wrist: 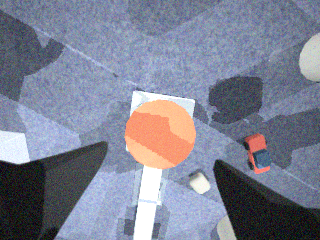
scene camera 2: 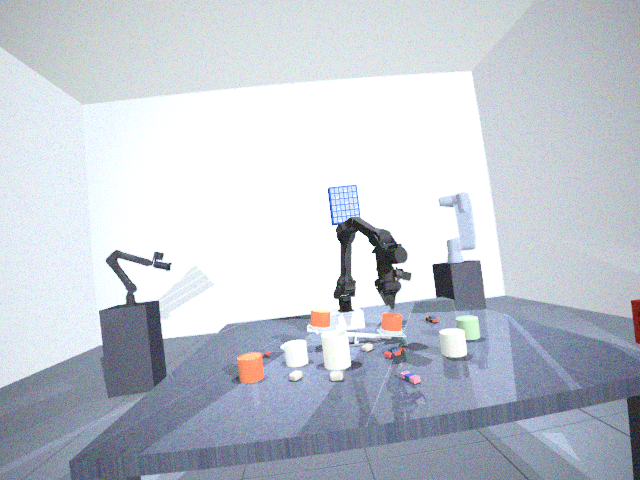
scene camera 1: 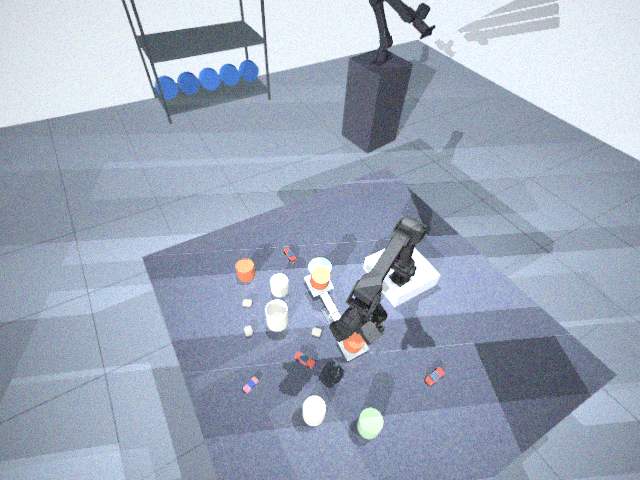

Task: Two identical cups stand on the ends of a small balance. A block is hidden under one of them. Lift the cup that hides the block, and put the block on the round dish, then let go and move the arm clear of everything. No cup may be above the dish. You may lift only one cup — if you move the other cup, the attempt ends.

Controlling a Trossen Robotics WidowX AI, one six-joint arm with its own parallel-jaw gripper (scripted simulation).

Path:
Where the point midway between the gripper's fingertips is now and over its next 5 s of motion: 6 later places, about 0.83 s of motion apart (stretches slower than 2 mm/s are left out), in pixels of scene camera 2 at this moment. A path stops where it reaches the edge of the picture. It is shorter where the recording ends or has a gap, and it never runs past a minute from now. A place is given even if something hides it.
The gripper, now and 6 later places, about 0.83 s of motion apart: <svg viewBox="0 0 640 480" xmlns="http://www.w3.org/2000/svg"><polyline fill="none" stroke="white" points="389,307 390,318 391,327 391,321 388,313 389,303 388,294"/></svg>

